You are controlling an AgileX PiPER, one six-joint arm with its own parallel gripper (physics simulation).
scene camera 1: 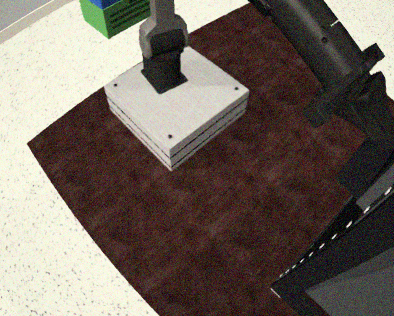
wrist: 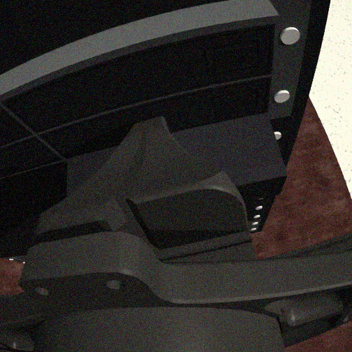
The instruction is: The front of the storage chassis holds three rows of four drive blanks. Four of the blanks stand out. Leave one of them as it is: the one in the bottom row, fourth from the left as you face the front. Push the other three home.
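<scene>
The dark storage chassis stands at the lower right in the scene view and fills the upper wrist view. In the wrist view, a blank in the bottom row at the right end stands out, its top face showing. The blanks above it, one in the top row and one in the middle row, look flush. My gripper looks shut and empty. Its tip overlaps the protruding blank in the wrist view; contact cannot be told. The gripper hides the lower left of the front, and the other standing-out blanks cannot be made out.
A pale layered block lies on the dark red mat, with a grey post on a black foot on top. A green and blue box stands behind it. Screws line the chassis's right ear.
</scene>
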